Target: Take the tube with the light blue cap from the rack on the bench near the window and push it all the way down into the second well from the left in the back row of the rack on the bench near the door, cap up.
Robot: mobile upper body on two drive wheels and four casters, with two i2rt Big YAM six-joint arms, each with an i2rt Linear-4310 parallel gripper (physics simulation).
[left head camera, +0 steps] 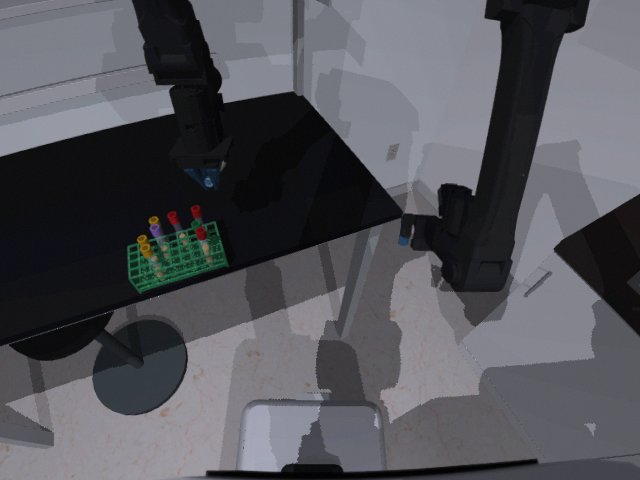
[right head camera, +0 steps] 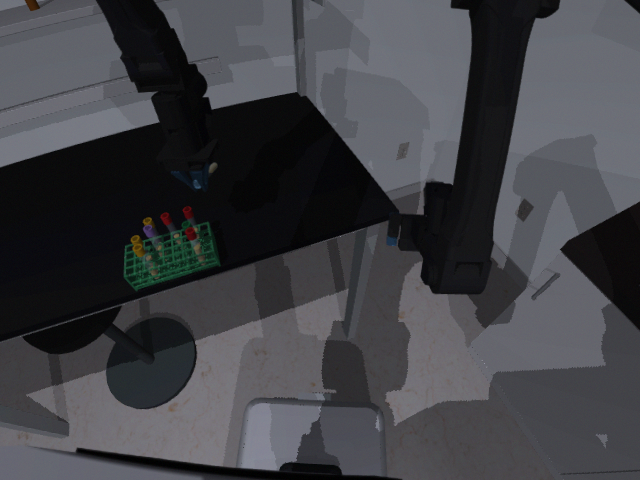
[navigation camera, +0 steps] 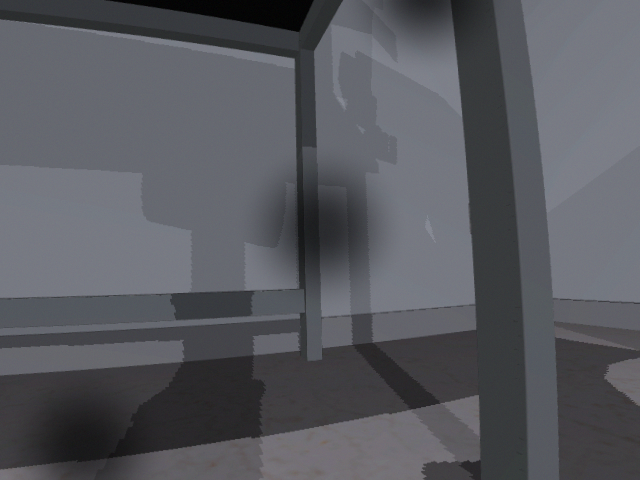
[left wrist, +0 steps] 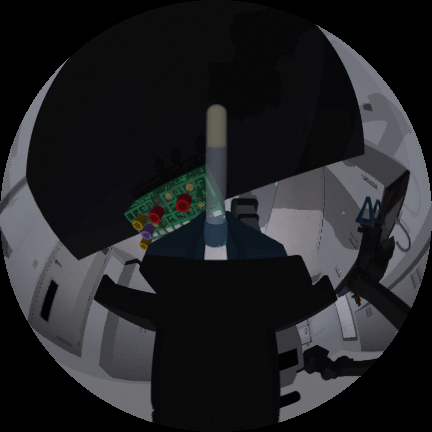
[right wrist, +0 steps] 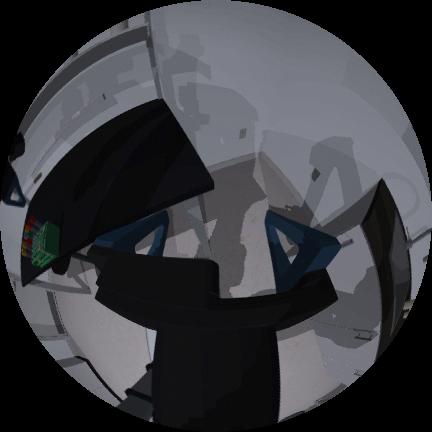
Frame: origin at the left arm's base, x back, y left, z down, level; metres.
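Seen in the pictures: left gripper, fingertip midpoint: (left head camera: 212, 188) (right head camera: 201, 190) (left wrist: 215, 216); right gripper, fingertip midpoint: (left head camera: 422, 220) (left wrist: 373, 197) (right wrist: 216, 215); right arm's base, origin of the base link: (left wrist: 317, 361).
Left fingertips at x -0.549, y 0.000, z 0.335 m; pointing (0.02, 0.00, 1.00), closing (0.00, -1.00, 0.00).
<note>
A point is followed by its place in that frame.
My left gripper (left head camera: 208, 184) {x -0.549, y 0.000, z 0.335 m} (right head camera: 197, 186) {x -0.549, y 0.000, z 0.335 m} (left wrist: 215, 216) {x -0.549, y 0.000, z 0.335 m} is shut on the light blue cap of a tube (left wrist: 216, 165) {x -0.601, y 0.000, z 0.323 m}. In the left wrist view the clear tube extends outward from the fingers to its pale rounded end. In the right head view the tube's pale end (right head camera: 212, 167) {x -0.616, y -0.005, z 0.330 m} sticks out behind the fingers; its exact tilt is unclear. The gripper is above the bench, behind the green rack (left head camera: 183, 279) {x -0.432, y 0.073, z 0.489 m} (right head camera: 178, 276) {x -0.434, y 0.070, z 0.488 m} (right wrist: 47, 245) {x -0.488, y -0.012, z 0.451 m}, apart from it. The rack holds yellow, purple, red and green capped tubes, most toward its left and right parts. My right gripper (right wrist: 216, 215) {x -0.555, y -0.449, z 0.415 m} is open and empty, off the bench's right corner.
The black bench (left head camera: 284, 155) {x -0.887, y -0.112, z 0.496 m} (right head camera: 279, 155) {x -0.891, y -0.100, z 0.496 m} carries the rack near its front edge. A round stool base (left head camera: 139, 382) {x -0.400, y 0.567, z 1.380 m} stands on the floor below. A bench leg (navigation camera: 511, 232) {x -0.666, y -0.365, z 1.157 m} stands close in the navigation view. Another dark surface (left head camera: 594, 248) {x -0.556, y -1.001, z 0.500 m} is at the right.
</note>
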